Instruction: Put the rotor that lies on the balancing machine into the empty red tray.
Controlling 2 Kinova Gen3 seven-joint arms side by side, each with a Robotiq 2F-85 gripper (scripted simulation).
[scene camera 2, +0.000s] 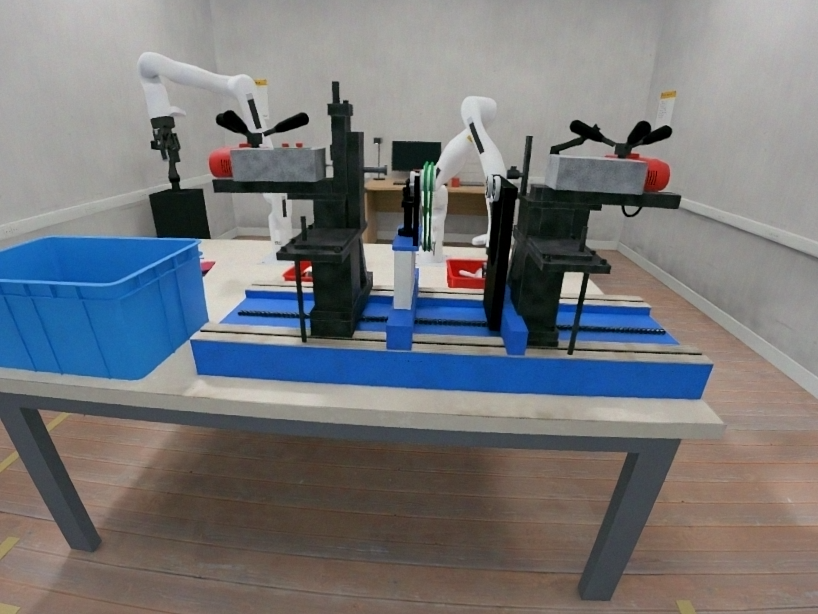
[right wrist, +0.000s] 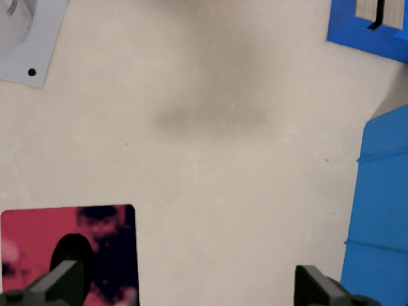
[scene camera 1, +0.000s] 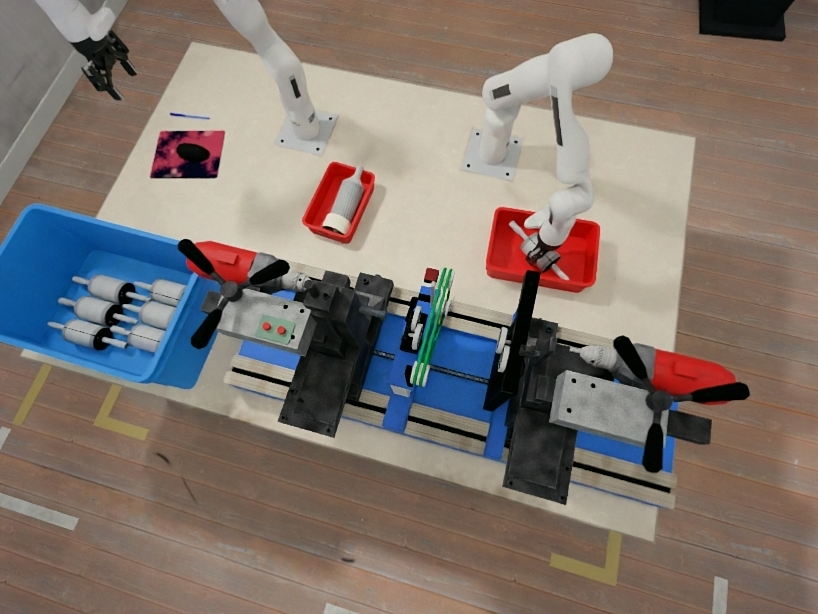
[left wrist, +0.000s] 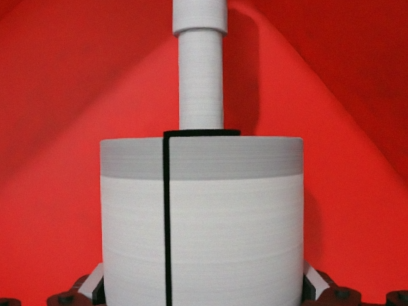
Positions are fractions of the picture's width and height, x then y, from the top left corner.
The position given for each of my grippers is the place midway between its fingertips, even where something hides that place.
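Scene camera 1 gives me a red tray (scene camera 1: 0.71, 0.41), and in scene camera 2 I see a blue bin (scene camera 2: 0.13, 0.54). My left gripper (left wrist: 0.50, 0.93) shows in the left wrist view, but the blue bin is out of frame in the left wrist view. In the right wrist view I find my right gripper (right wrist: 0.46, 0.94), together with the blue bin (right wrist: 0.90, 0.88).
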